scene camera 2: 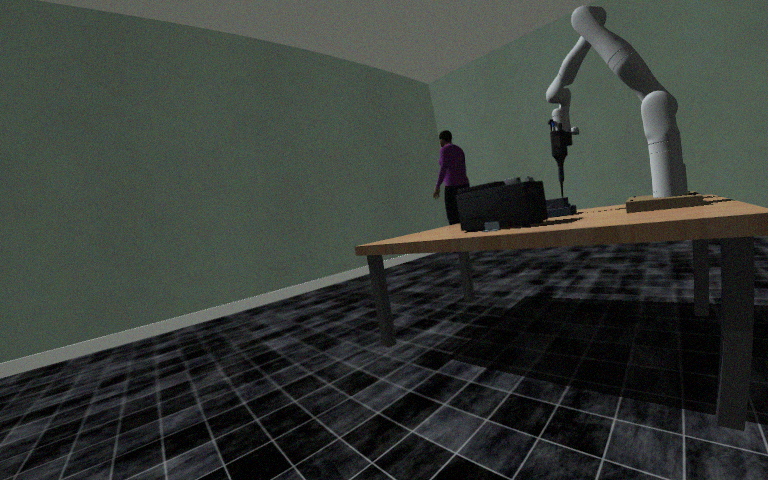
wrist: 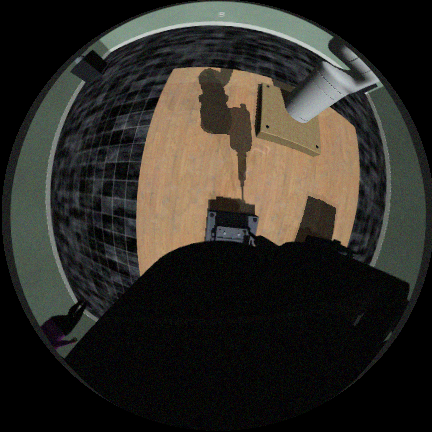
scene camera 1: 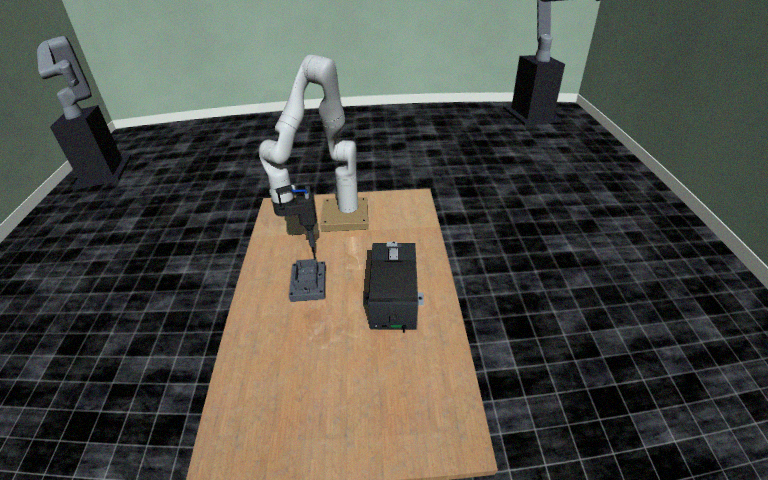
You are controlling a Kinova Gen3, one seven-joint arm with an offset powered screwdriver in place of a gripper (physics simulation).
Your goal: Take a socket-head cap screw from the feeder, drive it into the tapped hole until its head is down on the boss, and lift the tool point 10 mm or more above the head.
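Note:
My gripper, a black powered screwdriver (scene camera 1: 314, 257) (scene camera 2: 561, 195), points down with its thin bit at the back right of the dark grey fixture block (scene camera 1: 308, 277) (scene camera 2: 560, 209) (wrist: 231, 233). The bit's tip is close to the block's top; whether it touches cannot be told. The screwdriver has no fingers to judge. No screw can be made out at the tip, and the tapped hole is too small to tell. The black box-shaped feeder (scene camera 1: 392, 283) (scene camera 2: 501, 206) stands to the right of the block in scene camera 1. The tool's dark body covers the lower wrist view.
The arm's base plate (scene camera 1: 344, 221) (scene camera 2: 665, 203) (wrist: 285, 122) is at the back of the wooden table (scene camera 1: 339, 396). A person in purple (scene camera 2: 452, 164) (wrist: 56, 327) stands beyond the table. Two other arms on dark pedestals (scene camera 1: 87, 147) (scene camera 1: 538, 87) stand near the walls.

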